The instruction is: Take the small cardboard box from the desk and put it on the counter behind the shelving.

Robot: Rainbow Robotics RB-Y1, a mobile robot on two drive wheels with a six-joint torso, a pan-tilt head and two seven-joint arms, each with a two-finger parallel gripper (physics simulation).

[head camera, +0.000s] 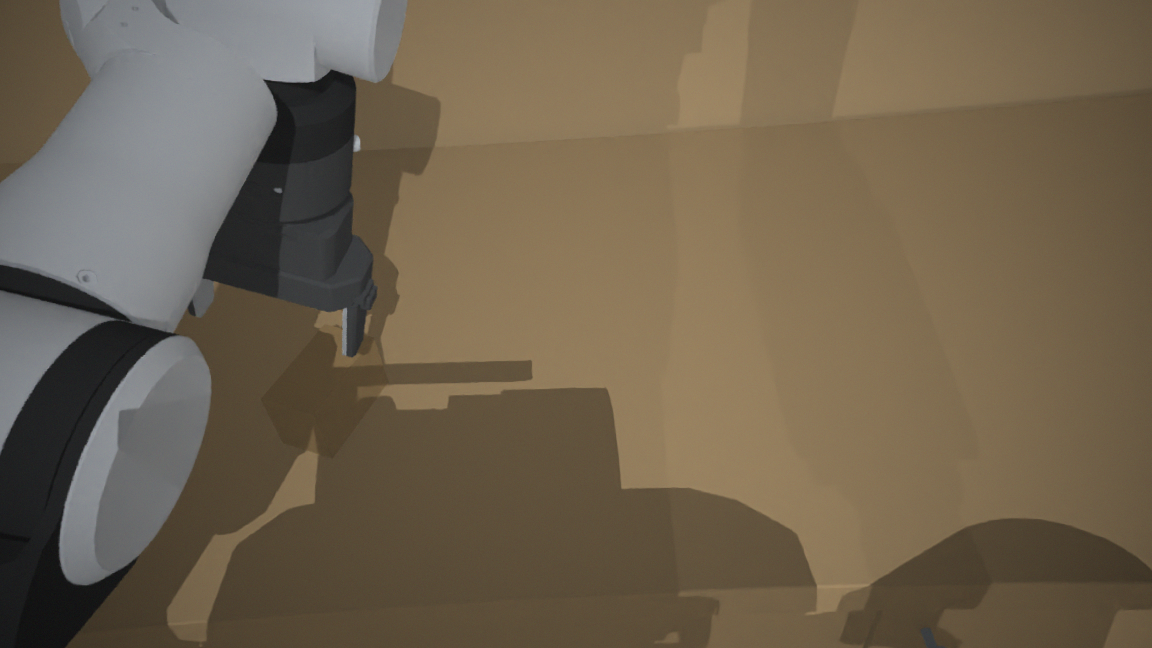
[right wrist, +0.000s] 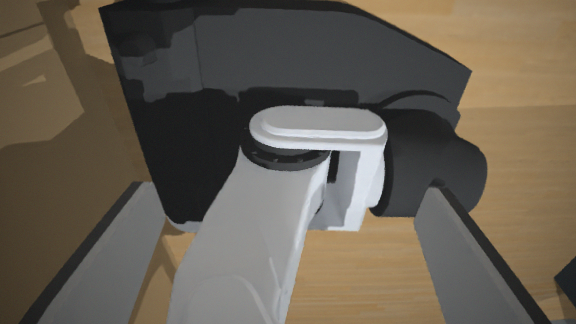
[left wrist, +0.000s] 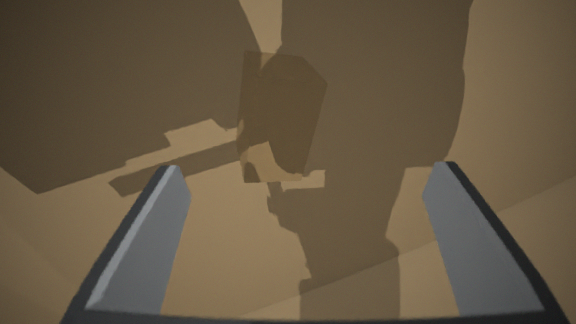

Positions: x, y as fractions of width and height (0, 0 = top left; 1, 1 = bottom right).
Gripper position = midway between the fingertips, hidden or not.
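Note:
Both my right gripper (right wrist: 0.50, 0.63) and my left gripper (head camera: 0.24, 0.51) are visible to me, and the left gripper can be found in the left wrist view (left wrist: 0.53, 0.56) too. A small cardboard box (head camera: 0.28, 0.62) is here, and I see the box again in the left wrist view (left wrist: 0.49, 0.30), but in the right wrist view it is out of frame. I can also see a tan counter (head camera: 0.76, 0.58); the left wrist view (left wrist: 0.18, 0.31) and the right wrist view (right wrist: 0.12, 0.51) show the counter as well.

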